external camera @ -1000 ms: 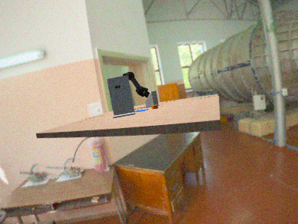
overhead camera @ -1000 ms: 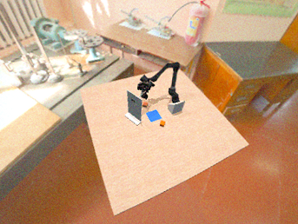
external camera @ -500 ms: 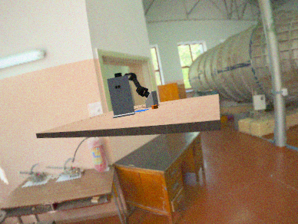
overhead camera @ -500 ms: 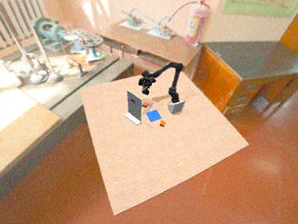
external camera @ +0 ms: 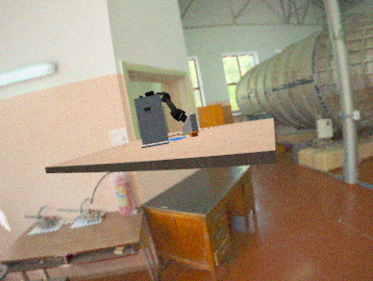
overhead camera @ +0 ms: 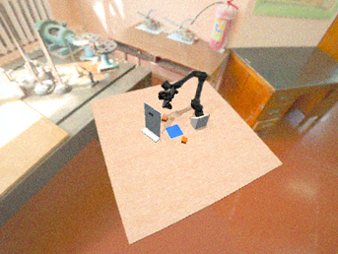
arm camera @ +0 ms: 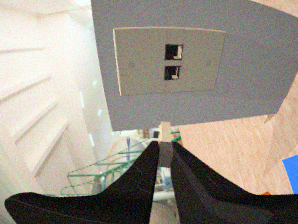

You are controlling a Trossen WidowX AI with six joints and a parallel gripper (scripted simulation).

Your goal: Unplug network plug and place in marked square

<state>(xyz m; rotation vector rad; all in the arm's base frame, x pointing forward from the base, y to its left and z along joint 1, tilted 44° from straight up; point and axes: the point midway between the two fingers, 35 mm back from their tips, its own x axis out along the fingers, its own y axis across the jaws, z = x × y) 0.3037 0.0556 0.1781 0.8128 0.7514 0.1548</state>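
My gripper tip is now 9 cm past the blue marked square, 6 cm to the right of it and 26 cm above it. From my gripper tip the other things lie so: upright panel (10 cm ahead, 2 cm to the left, 12 cm below); then brown-red cube (6 cm behind, 9 cm to the right, 24 cm below); then network plug (right at my gripper tip).
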